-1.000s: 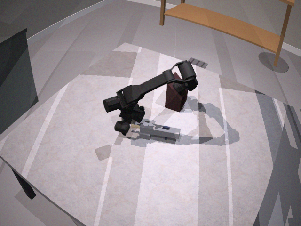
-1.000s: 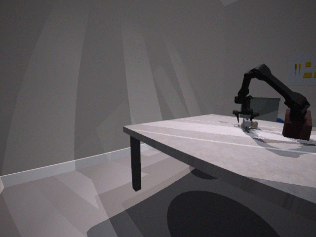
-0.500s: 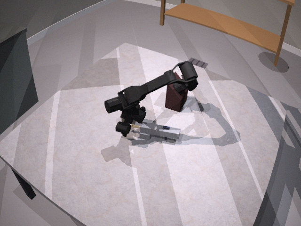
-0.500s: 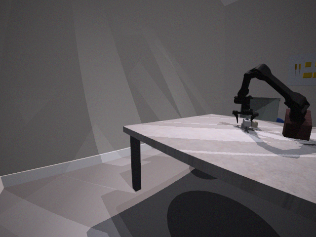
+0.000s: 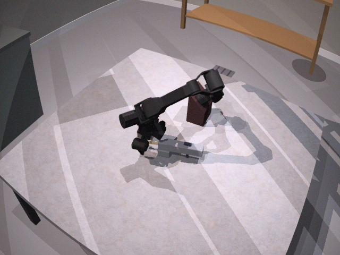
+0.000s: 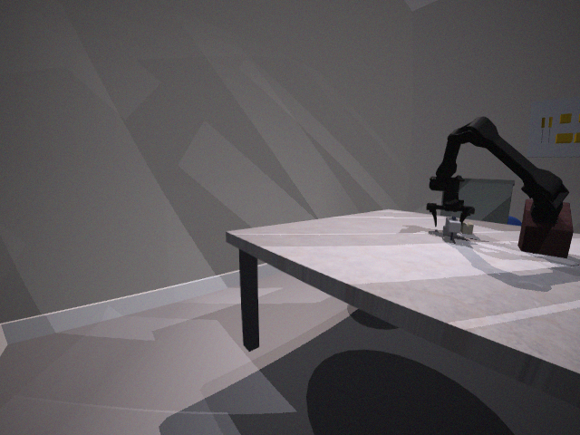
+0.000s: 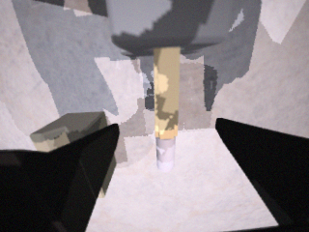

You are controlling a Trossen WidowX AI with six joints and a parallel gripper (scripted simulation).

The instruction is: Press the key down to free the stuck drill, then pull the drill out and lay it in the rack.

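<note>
Right now the drill is 4 cm to the left of my gripper tip, 3 cm above it and 1 cm behind it. The rest, counted from my gripper tip: grey housing: 14 cm to the left, 3 cm behind, 3 cm above; then key: 17 cm to the left, 4 cm above, 3 cm behind; then rack: 8 cm behind, 4 cm to the right, 1 cm above.
</note>
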